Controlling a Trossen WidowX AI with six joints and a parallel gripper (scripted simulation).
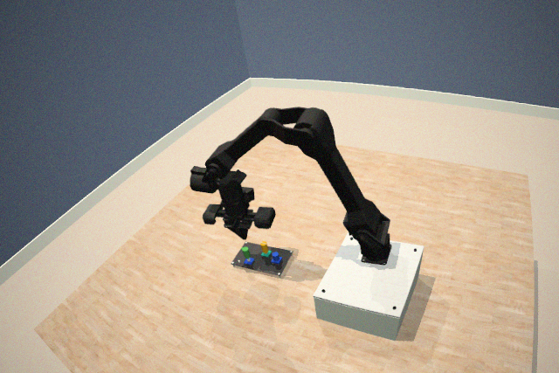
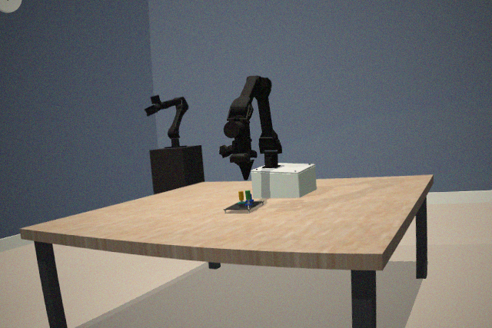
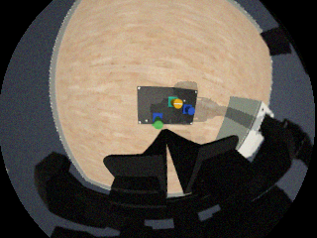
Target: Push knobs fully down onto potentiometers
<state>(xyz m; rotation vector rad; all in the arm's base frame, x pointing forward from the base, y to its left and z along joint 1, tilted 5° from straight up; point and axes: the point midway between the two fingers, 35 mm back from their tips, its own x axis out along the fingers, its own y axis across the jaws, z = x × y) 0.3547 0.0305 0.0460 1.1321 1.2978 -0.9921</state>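
Now: the green knob 50 mm below my gripper tip, 10 mm to the left of it and 10 mm ahead of it. From my gripper tip the other things lie so: orange knob 60 mm below, 40 mm to the right, 30 mm behind.
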